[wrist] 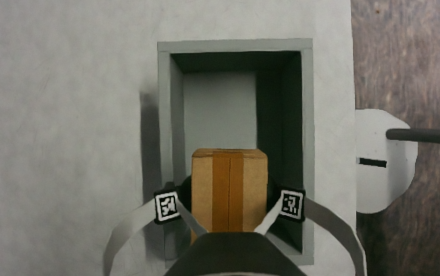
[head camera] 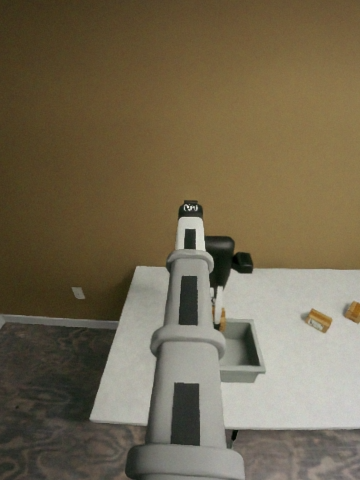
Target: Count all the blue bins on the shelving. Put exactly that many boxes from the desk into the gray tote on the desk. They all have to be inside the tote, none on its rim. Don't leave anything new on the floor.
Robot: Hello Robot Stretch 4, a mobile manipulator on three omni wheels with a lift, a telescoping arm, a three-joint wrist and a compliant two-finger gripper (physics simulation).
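Frame: origin at the robot's base, x ahead, y left, z up, level; metres.
Seen in the pictures: hand at its tool point: (wrist: pixel 228 192) (head camera: pixel 214 318).
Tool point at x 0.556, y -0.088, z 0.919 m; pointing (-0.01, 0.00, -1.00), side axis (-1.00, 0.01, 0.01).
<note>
A point is followed by its place in that frame.
My gripper (head camera: pixel 218 320) (wrist: pixel 229 196) {y -0.088, x 0.556, z 0.919 m} is shut on a brown cardboard box (head camera: pixel 222 319) {y -0.111, x 0.535, z 0.943 m} (wrist: pixel 230 172) {y -0.109, x 0.554, z 0.943 m} with an orange tape strip. In the wrist view the box is over the near half of the gray tote (head camera: pixel 256 345) {y -0.244, x 0.529, z 0.812 m} (wrist: pixel 235 46) {y -0.247, x 0.540, z 0.812 m}, between its long side walls. How far its underside is from the tote's floor cannot be told. No box shows on the visible part of the tote's floor; the near part is hidden. Two more boxes, one (head camera: pixel 319 320) {y -0.569, x 0.692, z 0.742 m} and another (head camera: pixel 353 312) {y -0.748, x 0.738, z 0.741 m} at the right edge, lie on the desk (head camera: pixel 310 390) {y -0.436, x 0.434, z 0.692 m} (wrist: pixel 75 125) {y -0.156, x 0.821, z 0.692 m}. No shelving or blue bins show.
My extended arm (head camera: pixel 187 370) {y -0.002, x 0.196, z 1.317 m} covers the tote's left part in the head view. The brown wall (head camera: pixel 280 150) {y -0.402, x 1.139, z 1.344 m} stands behind the desk. In the wrist view a white round base (wrist: pixel 387 190) {y 0.116, x -0.068, z 0.187 m} with a dark rod (wrist: pixel 415 135) is beyond the desk's right edge, over the wooden floor (wrist: pixel 400 60) {y -0.429, x -0.276, z -0.028 m}.
</note>
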